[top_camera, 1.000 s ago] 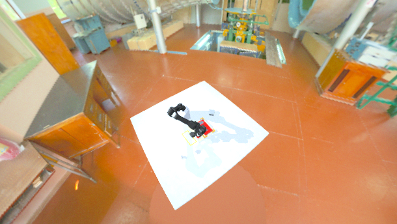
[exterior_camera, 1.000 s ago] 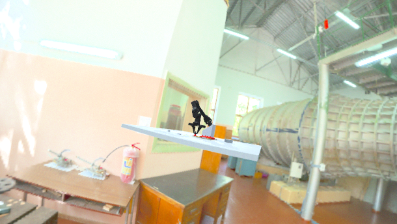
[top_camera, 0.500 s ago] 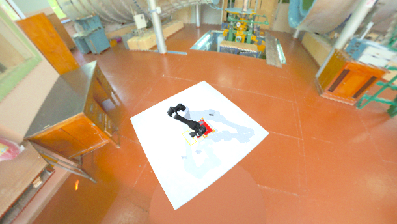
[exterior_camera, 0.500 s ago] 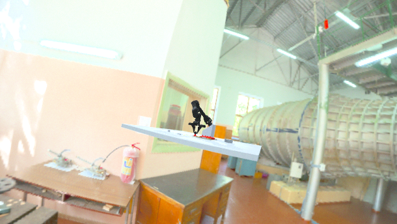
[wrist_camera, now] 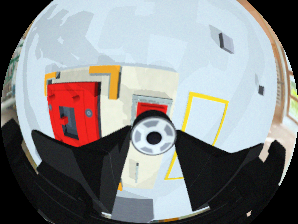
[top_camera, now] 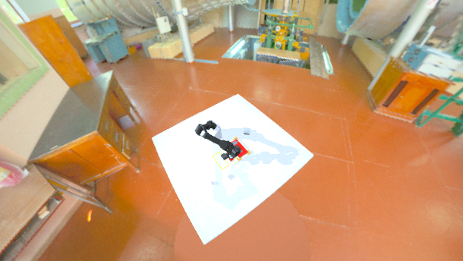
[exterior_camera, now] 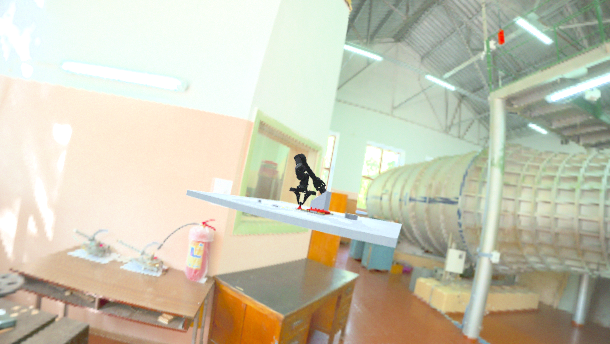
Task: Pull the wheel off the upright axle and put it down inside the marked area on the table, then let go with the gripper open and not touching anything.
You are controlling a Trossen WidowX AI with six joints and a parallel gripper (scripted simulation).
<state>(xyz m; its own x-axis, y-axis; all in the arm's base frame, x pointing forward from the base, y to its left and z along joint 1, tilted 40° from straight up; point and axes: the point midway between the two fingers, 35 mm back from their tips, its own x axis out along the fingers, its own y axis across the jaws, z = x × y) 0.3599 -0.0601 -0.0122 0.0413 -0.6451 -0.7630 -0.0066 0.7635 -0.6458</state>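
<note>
Now: gripper tip 2 cm above the dark upright axle. The rest, counted from my gripper tip: grey wheel (right at my gripper tip).
</note>
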